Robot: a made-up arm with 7 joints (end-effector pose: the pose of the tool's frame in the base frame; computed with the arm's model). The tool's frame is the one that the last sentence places.
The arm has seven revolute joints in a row. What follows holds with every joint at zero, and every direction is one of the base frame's.
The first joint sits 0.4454 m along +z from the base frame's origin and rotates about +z.
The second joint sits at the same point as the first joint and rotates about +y.
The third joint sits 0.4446 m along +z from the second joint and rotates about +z.
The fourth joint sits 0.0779 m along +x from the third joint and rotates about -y.
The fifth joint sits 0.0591 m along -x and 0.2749 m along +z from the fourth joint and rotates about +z.
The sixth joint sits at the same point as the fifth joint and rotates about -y.
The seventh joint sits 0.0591 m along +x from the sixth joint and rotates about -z.
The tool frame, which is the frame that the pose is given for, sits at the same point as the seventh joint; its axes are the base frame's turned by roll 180, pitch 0 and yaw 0 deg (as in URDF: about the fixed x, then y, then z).
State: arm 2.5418 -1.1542 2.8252 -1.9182 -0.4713 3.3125 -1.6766
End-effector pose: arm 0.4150 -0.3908 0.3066 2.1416 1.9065 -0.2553
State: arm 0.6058 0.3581 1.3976 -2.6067 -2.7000 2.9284 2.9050
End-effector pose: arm -0.0619 0.2383 0.6281 -1.6671 -1.7925 -0.0941
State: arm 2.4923 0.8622 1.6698 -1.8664 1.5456 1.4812 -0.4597
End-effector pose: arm -0.4692 -0.1608 0.7433 -0.6514 0.6357 -2.1872
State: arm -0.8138 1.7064 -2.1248 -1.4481 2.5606 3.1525 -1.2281
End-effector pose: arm 0.1482 -0.5641 0.5887 0.6901 -0.7897 0.4603
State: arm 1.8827 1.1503 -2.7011 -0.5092 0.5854 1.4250 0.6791
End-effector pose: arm -0.1081 0.6203 0.9153 1.9031 -0.3718 2.1257
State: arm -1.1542 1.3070 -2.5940 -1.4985 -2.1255 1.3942 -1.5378
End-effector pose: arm -0.0149 -0.4693 0.9230 1.0132 0.8370 1.4354
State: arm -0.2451 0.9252 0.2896 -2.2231 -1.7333 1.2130 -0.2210
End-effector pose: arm 0.4641 -0.0249 0.3279 0.9733 1.2545 -1.3384
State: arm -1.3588 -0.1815 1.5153 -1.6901 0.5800 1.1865 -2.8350
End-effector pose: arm 0.3862 0.1547 0.8856 -0.1449 -2.5519 -0.3723
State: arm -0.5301 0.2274 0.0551 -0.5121 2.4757 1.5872 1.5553
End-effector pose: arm 0.3138 -0.1724 1.1471 -1.0060 0.1101 0.7021
